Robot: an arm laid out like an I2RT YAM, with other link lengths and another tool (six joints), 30 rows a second.
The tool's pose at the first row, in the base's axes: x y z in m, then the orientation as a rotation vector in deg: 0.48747, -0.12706, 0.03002, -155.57, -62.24, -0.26
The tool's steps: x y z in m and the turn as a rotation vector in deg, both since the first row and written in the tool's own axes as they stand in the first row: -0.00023, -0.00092, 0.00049, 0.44, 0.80, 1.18; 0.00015, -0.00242, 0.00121, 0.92, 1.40, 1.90; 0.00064, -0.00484, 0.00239, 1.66, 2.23, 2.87; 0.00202, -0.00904, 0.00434, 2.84, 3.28, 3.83; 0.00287, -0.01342, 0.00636, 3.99, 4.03, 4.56; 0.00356, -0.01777, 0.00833, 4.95, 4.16, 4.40; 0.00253, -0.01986, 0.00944, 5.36, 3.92, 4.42; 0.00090, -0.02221, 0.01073, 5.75, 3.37, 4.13; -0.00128, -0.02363, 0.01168, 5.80, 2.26, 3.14; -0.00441, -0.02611, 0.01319, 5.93, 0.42, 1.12; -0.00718, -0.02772, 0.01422, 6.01, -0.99, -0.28; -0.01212, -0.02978, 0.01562, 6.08, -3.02, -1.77; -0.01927, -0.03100, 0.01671, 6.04, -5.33, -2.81; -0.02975, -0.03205, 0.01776, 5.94, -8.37, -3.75
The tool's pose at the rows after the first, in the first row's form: 0.48664, -0.12647, 0.02971, -155.57, -60.29, -0.92; 0.48584, -0.12501, 0.02933, -155.34, -59.02, -1.35; 0.48445, -0.12274, 0.02870, -154.93, -57.28, -1.91; 0.48244, -0.11845, 0.02775, -154.03, -55.38, -2.51; 0.47991, -0.11438, 0.02672, -153.13, -53.90, -2.76; 0.47730, -0.11045, 0.02571, -152.16, -53.83, -2.44; 0.47504, -0.10946, 0.02496, -151.88, -53.77, -1.90; 0.47215, -0.10866, 0.02403, -151.57, -54.20, -1.02; 0.46952, -0.10895, 0.02321, -151.38, -55.79, 0.31; 0.46544, -0.10903, 0.02197, -150.77, -58.92, 2.50; 0.46225, -0.10958, 0.02105, -150.35, -61.12, 4.19; 0.45714, -0.11122, 0.01969, -149.99, -63.59, 6.71; 0.45102, -0.11501, 0.01827, -149.98, -65.57, 9.63; 0.44261, -0.12120, 0.01659, -150.15, -67.59, 13.55
